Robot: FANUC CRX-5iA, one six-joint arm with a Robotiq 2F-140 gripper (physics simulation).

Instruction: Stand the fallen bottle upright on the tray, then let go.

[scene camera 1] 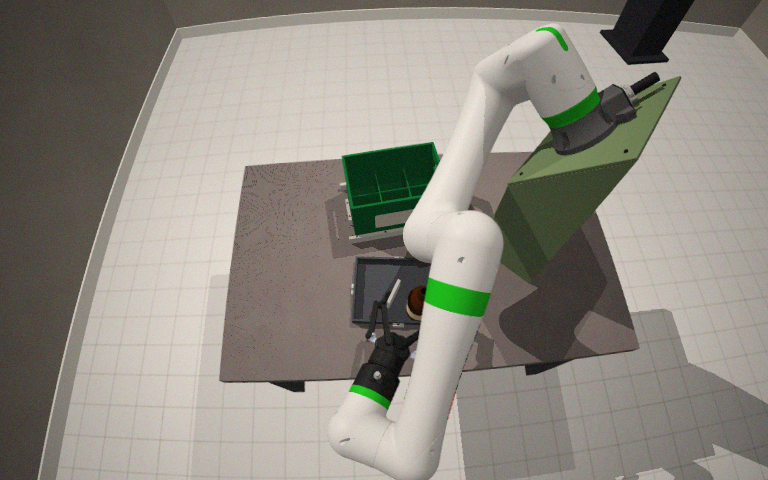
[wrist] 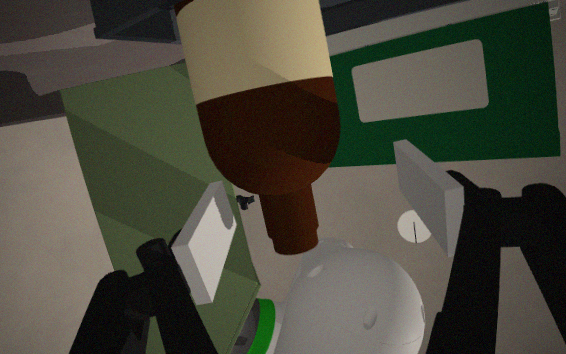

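Where they show: gripper, fingertip midpoint: [scene camera 1: 418,290] [wrist: 311,185]; arm's base, origin of the base link: [scene camera 1: 586,135] [wrist: 218,319].
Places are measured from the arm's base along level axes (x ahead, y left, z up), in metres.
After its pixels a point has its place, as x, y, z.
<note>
The brown bottle with a cream label [scene camera 1: 416,303] {0.412, 0.177, -0.325} [wrist: 267,130] {0.416, 0.192, -0.354} stands upright in the dark tray [scene camera 1: 376,276] {0.486, 0.039, -0.439} [wrist: 135,25] {0.338, 0.198, -0.426}. The arm hides its right side in the scene view. The wrist view is upside down: the bottle's neck points down in the picture, and its base is cut off at the top edge. My gripper [scene camera 1: 419,289] {0.399, 0.148, -0.316} [wrist: 311,185] {0.399, 0.148, -0.316} is open, with nothing between its fingers. Its two pads stand wide apart, one on each side of the neck in the wrist view, with gaps to both. One finger is hidden behind the arm in the scene view.
A green crate with compartments [scene camera 1: 362,223] {0.496, -0.094, -0.355} [wrist: 520,75] {0.491, -0.094, -0.352} stands on the table [scene camera 1: 283,283] {0.756, -0.002, -0.444} behind the tray. The green robot pedestal [scene camera 1: 572,209] {0.076, 0.135, -0.068} [wrist: 135,165] {0.094, 0.110, -0.331} is at the right. The white arm [scene camera 1: 458,350] {0.400, 0.348, -0.084} passes over the tray's right side.
</note>
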